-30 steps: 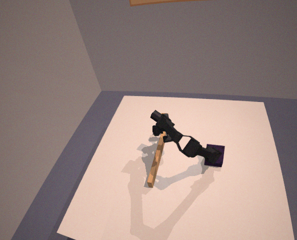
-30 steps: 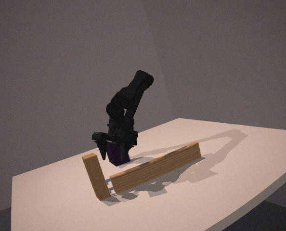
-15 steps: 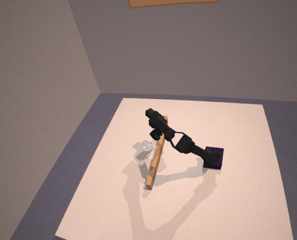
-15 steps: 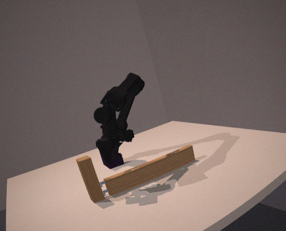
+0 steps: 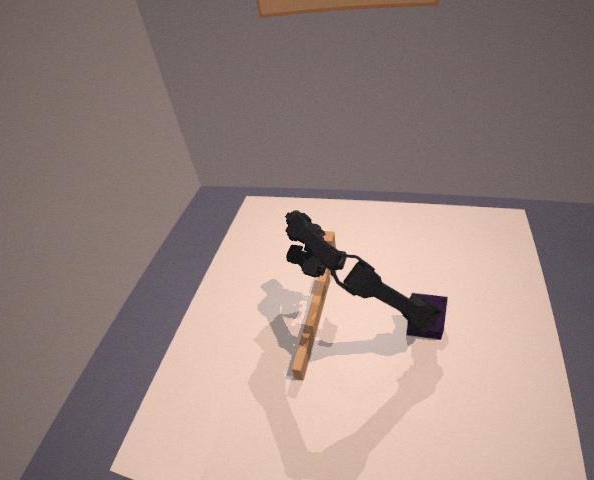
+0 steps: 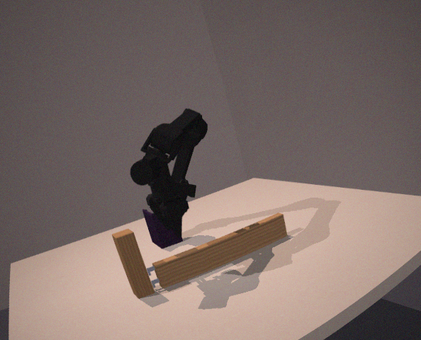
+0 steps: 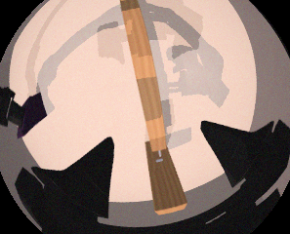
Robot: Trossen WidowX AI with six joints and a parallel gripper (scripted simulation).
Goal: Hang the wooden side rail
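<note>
Right now my gripper tip is 13 cm to the left of the headboard post, 5 cm above it and 2 cm short of it.
</note>
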